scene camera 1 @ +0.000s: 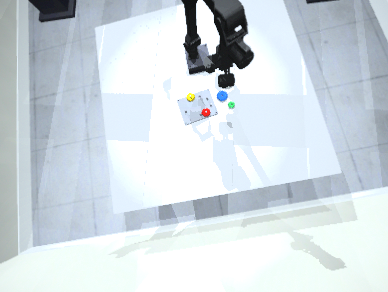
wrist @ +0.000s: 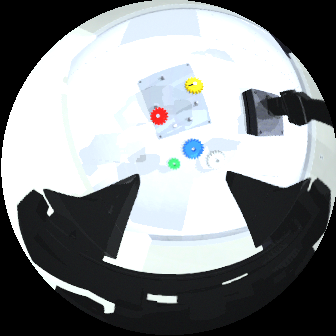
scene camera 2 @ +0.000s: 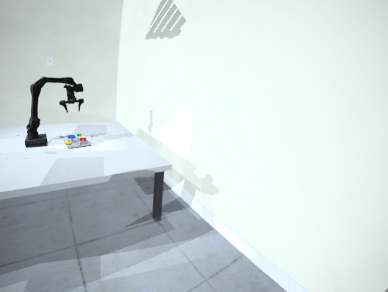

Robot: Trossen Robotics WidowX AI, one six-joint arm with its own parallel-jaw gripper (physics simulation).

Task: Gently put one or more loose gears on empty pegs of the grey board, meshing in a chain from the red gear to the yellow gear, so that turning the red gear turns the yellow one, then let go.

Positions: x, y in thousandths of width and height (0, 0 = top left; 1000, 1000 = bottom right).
The gripper (scene camera 1: 573, 272) is open, with nothing in its grasp. Also in view: a grey board (wrist: 507, 278).
The gripper is seen too in the wrist view (wrist: 546, 525).
